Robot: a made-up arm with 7 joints. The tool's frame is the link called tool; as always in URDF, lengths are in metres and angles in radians. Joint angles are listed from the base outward.
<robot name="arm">
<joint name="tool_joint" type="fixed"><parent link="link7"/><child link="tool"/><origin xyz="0 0 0" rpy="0 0 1.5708"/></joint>
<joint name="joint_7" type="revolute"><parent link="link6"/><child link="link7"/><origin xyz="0 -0.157 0" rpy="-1.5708 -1.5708 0"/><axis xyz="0 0 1"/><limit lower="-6.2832" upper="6.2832"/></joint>
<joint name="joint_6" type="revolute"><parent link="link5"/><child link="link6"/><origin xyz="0 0 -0.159" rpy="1.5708 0 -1.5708"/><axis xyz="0 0 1"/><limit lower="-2.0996" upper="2.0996"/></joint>
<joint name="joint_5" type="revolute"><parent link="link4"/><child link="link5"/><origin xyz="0 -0.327 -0.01" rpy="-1.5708 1.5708 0"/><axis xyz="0 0 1"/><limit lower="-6.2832" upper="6.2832"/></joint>
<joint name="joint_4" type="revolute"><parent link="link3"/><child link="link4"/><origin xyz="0.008 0 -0.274" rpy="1.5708 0 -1.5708"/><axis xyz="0 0 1"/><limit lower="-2.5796" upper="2.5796"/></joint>
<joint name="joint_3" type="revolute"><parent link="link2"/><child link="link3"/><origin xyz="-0.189 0 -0.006" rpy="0 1.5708 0"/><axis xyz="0 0 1"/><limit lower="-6.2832" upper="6.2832"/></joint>
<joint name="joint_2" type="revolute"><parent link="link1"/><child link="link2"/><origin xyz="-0.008 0 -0.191" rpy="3.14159 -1.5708 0"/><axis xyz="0 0 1"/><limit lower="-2.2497" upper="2.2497"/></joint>
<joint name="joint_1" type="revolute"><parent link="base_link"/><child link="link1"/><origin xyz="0 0 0.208" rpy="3.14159 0 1.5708"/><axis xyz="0 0 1"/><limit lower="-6.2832" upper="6.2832"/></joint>
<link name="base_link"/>
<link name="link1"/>
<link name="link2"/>
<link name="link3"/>
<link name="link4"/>
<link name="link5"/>
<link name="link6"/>
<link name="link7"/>
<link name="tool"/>
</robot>
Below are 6 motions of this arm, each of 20 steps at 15 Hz.
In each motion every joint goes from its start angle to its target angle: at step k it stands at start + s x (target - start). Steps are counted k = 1, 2, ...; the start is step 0. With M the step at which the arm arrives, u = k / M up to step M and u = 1 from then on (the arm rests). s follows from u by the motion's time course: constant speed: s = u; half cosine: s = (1 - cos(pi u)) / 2; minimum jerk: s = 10 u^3 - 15 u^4 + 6 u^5.
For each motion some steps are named. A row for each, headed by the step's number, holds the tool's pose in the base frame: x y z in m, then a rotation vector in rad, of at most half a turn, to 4 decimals.
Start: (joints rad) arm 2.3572 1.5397 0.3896 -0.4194 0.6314 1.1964 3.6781
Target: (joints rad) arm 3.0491 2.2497 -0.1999 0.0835 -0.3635 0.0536 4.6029
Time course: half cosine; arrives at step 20
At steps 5, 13, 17, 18, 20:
5: -0.8501 -0.6052 0.4239 -0.8781 0.8402 -1.3771
13: -0.9301 -0.2418 -0.1325 -0.8295 0.3006 -1.6568
17: -0.8470 -0.0934 -0.3037 -0.8716 0.2958 -1.9287
18: -0.8308 -0.0743 -0.3254 -0.8710 0.3054 -1.9718
20: -0.8167 -0.0592 -0.3427 -0.8688 0.3149 -2.0078

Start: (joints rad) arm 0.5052 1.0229 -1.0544 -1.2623 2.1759 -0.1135 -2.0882
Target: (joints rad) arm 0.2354 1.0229 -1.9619 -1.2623 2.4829 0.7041 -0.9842
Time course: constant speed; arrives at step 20
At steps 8, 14, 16, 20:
8: 0.2323 -0.7799 0.7745 -1.6166 0.3284 -0.0814
14: 0.3677 -0.7670 0.5966 -1.1344 0.3861 0.3713
16: 0.4138 -0.7446 0.5404 -0.9809 0.3889 0.5449
20: 0.5013 -0.6750 0.4371 -0.6820 0.3708 0.9145

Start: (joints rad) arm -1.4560 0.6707 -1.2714 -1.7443 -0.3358 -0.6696 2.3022
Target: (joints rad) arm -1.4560 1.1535 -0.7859 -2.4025 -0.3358 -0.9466 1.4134
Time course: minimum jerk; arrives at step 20
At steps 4, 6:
4: 0.5762 -0.0140 0.6735 -1.1072 0.1366 1.7284
6: 0.5470 -0.0398 0.6536 -1.0521 0.1666 1.5878

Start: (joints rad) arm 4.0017 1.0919 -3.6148 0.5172 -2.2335 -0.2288 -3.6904
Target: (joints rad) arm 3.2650 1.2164 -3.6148 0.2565 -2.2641 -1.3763 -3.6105
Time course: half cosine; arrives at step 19
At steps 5, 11, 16, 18, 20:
5: -0.4926 0.5878 1.1294 2.7896 -1.0561 0.4367
11: -0.7067 0.3389 1.0559 -2.8629 0.4348 -0.0826
16: -0.7764 0.1326 0.9863 -2.7181 -0.0175 0.2617
18: -0.7818 0.0971 0.9732 -2.6909 -0.0909 0.3242
20: -0.7823 0.0926 0.9715 -2.6874 -0.1002 0.3323

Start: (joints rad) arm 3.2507 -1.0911 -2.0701 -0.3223 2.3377 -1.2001 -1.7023
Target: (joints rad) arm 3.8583 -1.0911 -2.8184 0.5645 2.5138 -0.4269 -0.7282
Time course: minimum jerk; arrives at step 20
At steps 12, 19, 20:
12: 0.8409 -0.5759 0.6697 0.4256 -1.2217 -1.5627
19: 0.7170 -0.7403 0.5194 0.2391 -1.2448 -1.6270
20: 0.7165 -0.7407 0.5188 0.2384 -1.2447 -1.6271

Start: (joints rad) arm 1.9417 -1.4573 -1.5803 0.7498 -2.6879 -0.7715 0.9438
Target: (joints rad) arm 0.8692 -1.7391 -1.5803 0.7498 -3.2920 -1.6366 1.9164
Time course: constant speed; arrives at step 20
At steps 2, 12, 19, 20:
2: 0.6632 0.6610 0.5275 -2.2487 -0.0760 1.6019
12: 0.2387 0.8438 0.3847 -2.2456 0.2559 2.0301
19: -0.0810 0.8175 0.2850 1.9920 -0.5620 -2.0878
20: -0.1245 0.8034 0.2713 1.9338 -0.6027 -2.0616

